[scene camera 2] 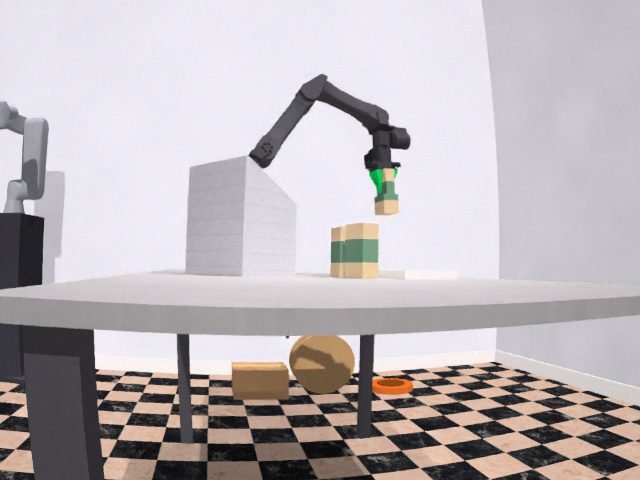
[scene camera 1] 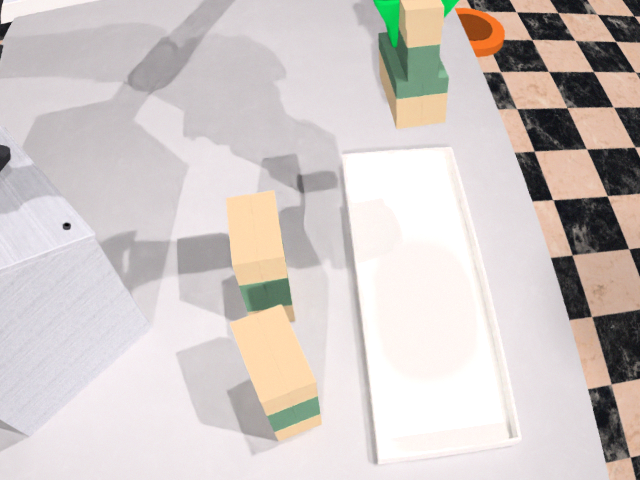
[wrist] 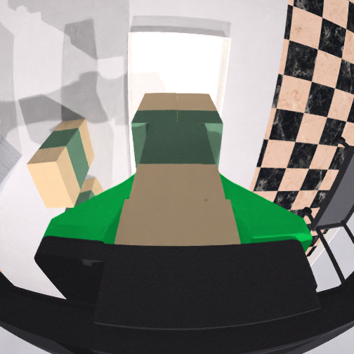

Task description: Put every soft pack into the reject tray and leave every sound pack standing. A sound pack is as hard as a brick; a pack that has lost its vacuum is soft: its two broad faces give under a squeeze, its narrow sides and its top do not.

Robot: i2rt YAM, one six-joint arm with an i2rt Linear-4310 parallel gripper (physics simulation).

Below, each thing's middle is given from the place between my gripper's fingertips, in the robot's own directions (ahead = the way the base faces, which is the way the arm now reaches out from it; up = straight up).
Labels:
Right now my hand is 25 cm above the white reject tray (scene camera 1: 439,385), 12 cm to the left of it and 3 cm short of it.

